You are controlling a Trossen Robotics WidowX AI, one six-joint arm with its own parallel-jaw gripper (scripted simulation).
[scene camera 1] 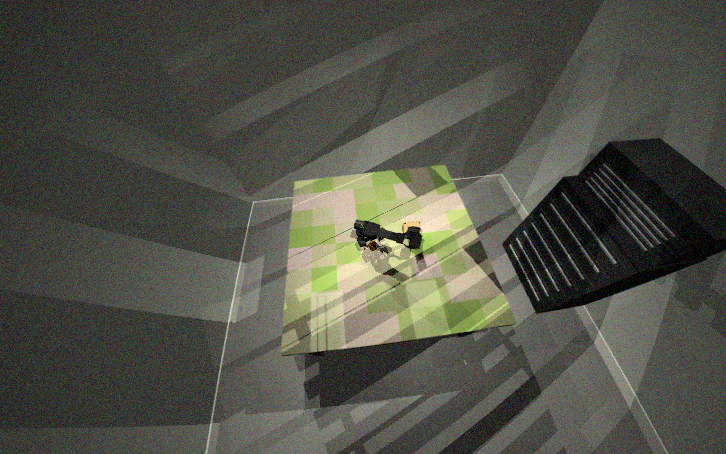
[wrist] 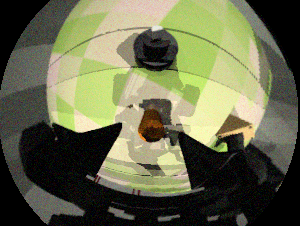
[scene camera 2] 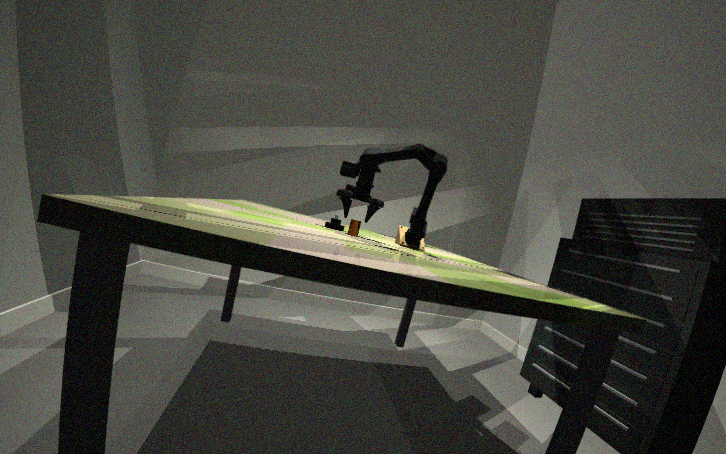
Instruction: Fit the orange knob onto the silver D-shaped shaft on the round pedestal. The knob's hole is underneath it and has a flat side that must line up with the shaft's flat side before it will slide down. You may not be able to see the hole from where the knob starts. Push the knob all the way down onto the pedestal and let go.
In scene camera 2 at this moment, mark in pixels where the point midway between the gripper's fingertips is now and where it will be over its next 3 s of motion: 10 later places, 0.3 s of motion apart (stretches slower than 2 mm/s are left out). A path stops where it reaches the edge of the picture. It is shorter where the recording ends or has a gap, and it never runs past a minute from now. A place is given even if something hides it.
My gripper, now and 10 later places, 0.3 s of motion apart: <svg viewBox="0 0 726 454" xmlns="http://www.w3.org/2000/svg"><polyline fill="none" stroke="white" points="355,220 355,223 354,227 353,231 353,233 352,233 353,231 353,220 356,208 359,199 360,197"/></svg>
